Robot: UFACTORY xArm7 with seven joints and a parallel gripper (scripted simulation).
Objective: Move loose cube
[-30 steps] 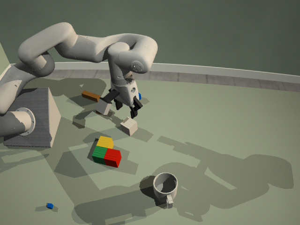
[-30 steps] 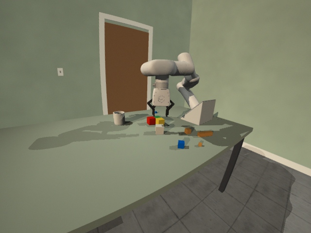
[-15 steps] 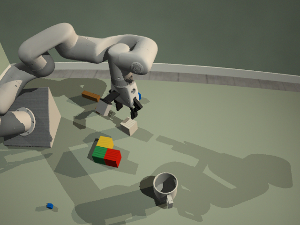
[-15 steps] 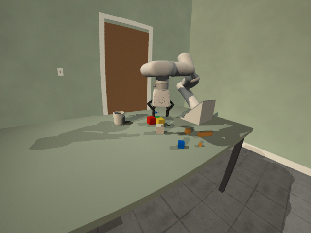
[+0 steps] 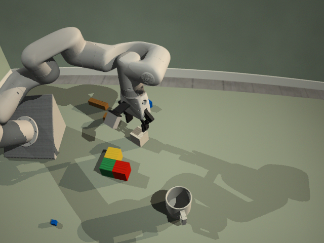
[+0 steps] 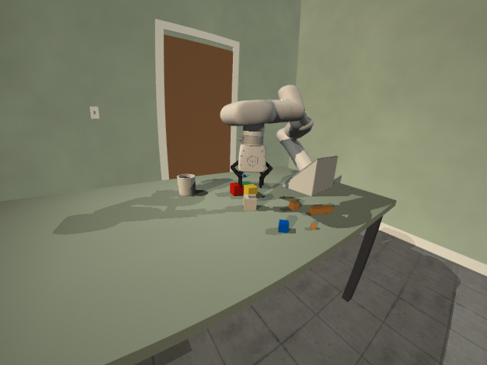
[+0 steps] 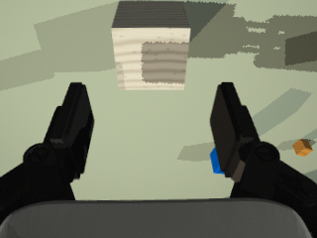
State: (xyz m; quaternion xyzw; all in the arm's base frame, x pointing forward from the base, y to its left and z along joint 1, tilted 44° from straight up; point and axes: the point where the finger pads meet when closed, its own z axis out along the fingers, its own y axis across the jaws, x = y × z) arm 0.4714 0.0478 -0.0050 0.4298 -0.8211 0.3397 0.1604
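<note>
The beige cube is 8 cm below my hand. From my hand the other things lie so: long orange block: 21 cm behind, 20 cm to the left, 9 cm below; red cube: 5 cm behind, 16 cm to the right, 8 cm below; yellow cube: 9 cm behind, 10 cm to the right, 8 cm below.
</note>
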